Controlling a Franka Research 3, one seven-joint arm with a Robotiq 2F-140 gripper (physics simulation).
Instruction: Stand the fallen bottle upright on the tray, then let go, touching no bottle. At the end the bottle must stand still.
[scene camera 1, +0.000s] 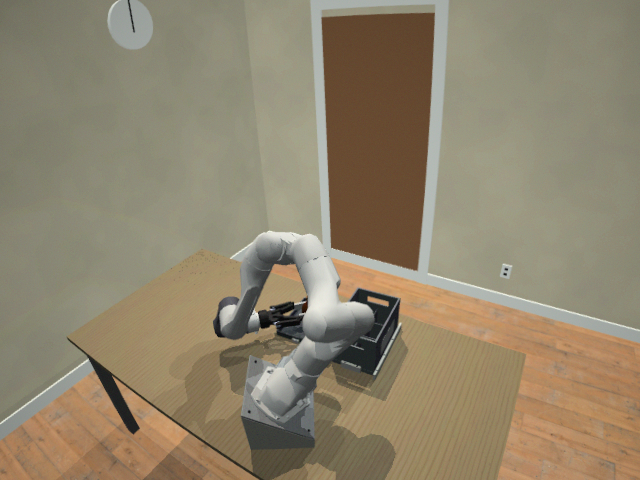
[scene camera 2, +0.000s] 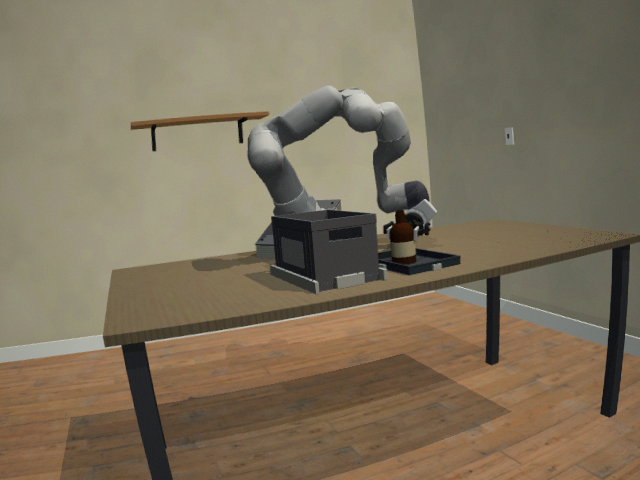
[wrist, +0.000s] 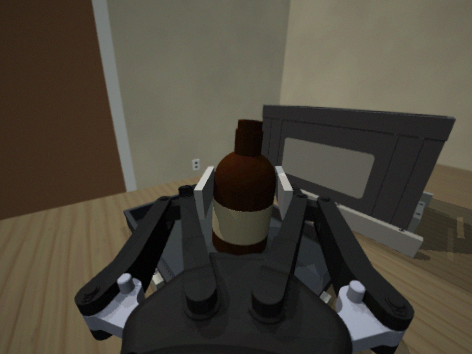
Note:
In view: the gripper (scene camera 1: 313, 308) and a brown bottle (scene camera 2: 403, 250).
The brown bottle is seen too in the wrist view (wrist: 244, 186). The gripper is seen too in the wrist view (wrist: 244, 177).

